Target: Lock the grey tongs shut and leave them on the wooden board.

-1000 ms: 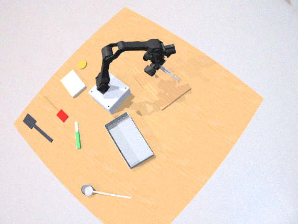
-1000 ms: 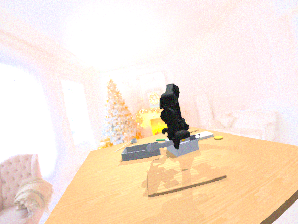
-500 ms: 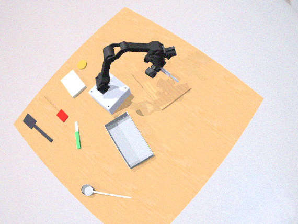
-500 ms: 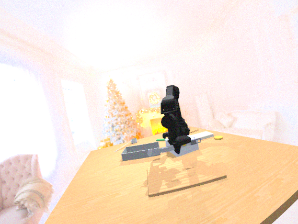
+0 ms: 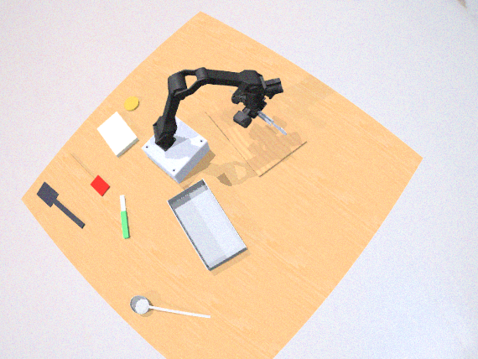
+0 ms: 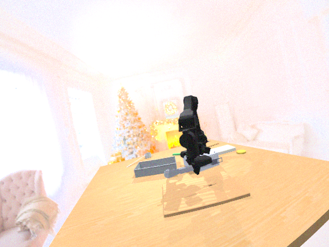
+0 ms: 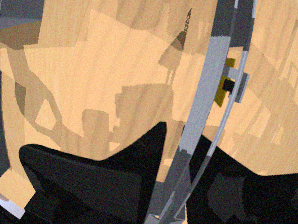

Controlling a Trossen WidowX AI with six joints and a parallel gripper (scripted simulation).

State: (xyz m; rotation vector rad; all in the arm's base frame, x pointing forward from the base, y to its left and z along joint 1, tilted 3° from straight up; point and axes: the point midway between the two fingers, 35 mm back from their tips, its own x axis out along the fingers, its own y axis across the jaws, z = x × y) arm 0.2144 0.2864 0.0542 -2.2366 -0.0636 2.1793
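Now: gripper tip 40 mm past the yellow slider, 10 mm to the right of it and 40 mm below it. The rest, counted from my gripper tip: wooden board 90 mm below; yellow disc 520 mm behind, 230 mm to the right, 90 mm below; roasting tin 110 mm ahead, 440 mm to the right, 60 mm below.
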